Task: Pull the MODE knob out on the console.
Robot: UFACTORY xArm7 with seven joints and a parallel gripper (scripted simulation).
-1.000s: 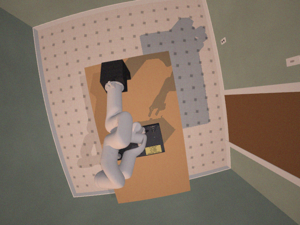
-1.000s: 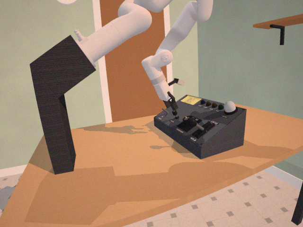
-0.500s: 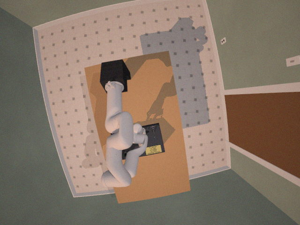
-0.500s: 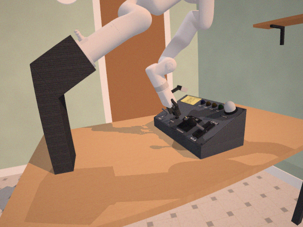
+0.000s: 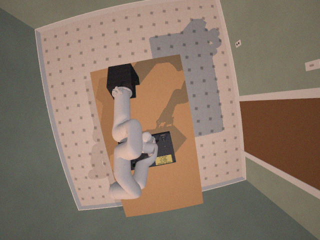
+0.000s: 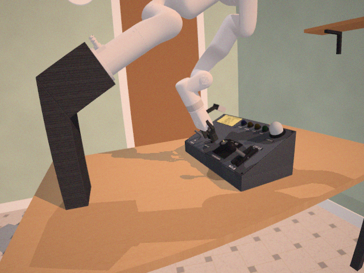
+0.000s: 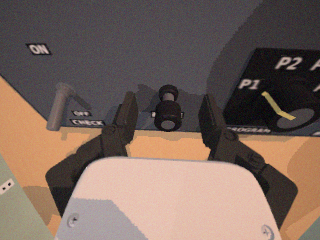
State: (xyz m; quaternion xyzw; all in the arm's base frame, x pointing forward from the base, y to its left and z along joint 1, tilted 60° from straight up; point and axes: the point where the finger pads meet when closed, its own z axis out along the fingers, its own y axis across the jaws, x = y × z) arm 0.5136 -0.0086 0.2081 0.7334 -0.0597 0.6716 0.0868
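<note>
Right now the black mode knob is 1 cm below my hand. From my hand the other things lie so: dark grey console: 7 cm to the right, 3 cm below, 1 cm ahead; then program dial: 10 cm to the right, 3 cm behind, 1 cm below; then check toggle: 11 cm to the left, 5 cm ahead, 1 cm below.
</note>
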